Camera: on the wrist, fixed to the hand. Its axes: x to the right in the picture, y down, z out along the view.
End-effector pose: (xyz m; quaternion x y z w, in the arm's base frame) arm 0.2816 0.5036 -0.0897 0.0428 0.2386 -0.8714 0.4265
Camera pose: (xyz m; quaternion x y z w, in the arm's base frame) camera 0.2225 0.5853 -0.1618 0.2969 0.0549 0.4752 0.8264
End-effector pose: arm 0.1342 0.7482 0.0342 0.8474 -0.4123 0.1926 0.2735
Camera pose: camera 0.1710 0.8474 0.0989 0.4785 0.8100 -0.3247 0.0981
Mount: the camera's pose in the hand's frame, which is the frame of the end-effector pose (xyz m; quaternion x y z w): -0.0016 -0.0605 -0.1082 0.0699 -0.1053 -0.9913 0.0358
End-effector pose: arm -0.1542 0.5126 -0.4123 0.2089 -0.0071 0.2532 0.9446
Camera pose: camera -0.1365 0.5075 -0.5349 0.1072 0.1251 -0.9488 0.2695
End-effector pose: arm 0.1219 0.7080 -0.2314 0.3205 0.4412 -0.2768 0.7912
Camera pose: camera 0.0212 0.7508 -0.2898 0.3997 -0.2309 0.8588 0.2220
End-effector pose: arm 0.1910 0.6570 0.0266 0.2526 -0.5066 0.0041 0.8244
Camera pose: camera 0.2963 0.6501 -0.0385 -0.5693 -0.1457 0.8083 0.0374
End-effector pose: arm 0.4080 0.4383 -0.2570 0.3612 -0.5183 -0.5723 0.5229
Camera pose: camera 0.4981 0.4115 -0.3378 -0.5030 -0.2444 0.5406 0.6284
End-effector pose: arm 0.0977 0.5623 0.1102 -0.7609 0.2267 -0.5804 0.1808
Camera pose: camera 0.0011 0.6122 0.1697 0.3005 0.8058 0.1357 0.4919
